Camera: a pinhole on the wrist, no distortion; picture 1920 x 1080 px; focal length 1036.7 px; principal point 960.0 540.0 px. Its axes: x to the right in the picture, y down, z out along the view. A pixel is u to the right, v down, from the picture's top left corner.
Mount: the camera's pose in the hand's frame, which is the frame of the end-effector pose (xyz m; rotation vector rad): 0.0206 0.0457 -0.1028 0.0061 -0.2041 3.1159
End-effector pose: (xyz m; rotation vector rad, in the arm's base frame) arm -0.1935 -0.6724 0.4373 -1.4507 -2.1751 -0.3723
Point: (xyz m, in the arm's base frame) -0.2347 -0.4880 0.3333
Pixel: 676.4 418.8
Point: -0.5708 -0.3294 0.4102
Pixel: 80.6 1027.0
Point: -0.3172 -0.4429 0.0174
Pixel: 1015.4 490.3
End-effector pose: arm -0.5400 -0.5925 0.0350 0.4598 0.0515 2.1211
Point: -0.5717 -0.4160 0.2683
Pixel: 214.8 643.0
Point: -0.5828 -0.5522 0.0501
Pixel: 565.0 721.4
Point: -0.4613 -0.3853 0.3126
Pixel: 425.9 854.7
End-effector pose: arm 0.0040 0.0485 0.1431 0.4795 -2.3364 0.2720
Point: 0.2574 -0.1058 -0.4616
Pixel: outside the picture
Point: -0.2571 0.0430 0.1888
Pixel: 106.1 131.8
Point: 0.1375 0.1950 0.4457
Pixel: behind the camera
